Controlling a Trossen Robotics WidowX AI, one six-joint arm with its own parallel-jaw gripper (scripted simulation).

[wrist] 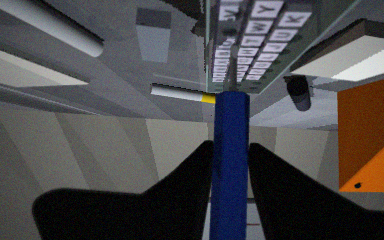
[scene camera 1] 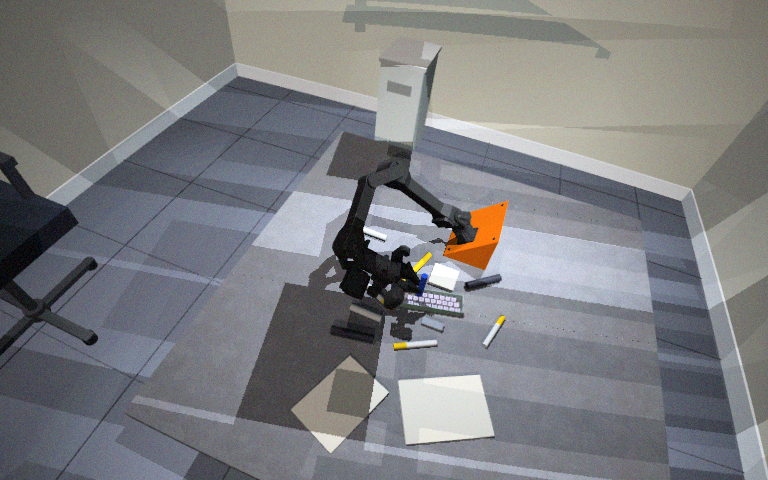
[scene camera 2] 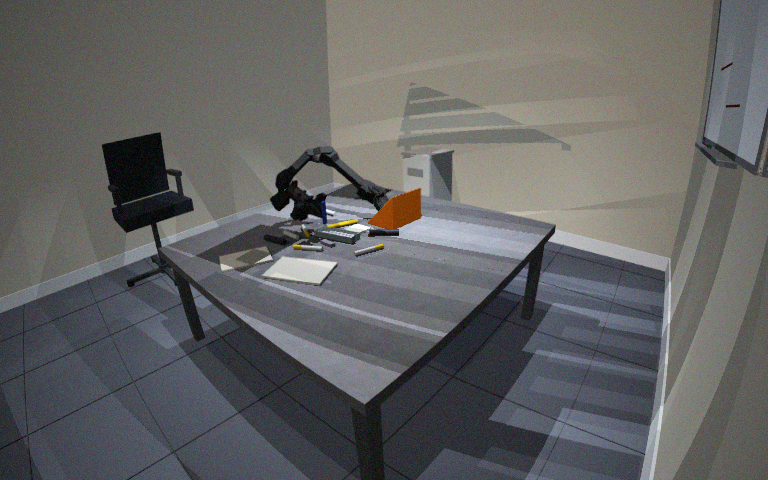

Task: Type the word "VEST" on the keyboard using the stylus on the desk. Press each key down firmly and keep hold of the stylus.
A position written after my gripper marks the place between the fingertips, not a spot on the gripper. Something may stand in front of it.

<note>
In view: my gripper [scene camera 1: 421,288].
My gripper shows as well in the wrist view [wrist: 230,149] and in scene camera 2 [scene camera 2: 324,216].
</note>
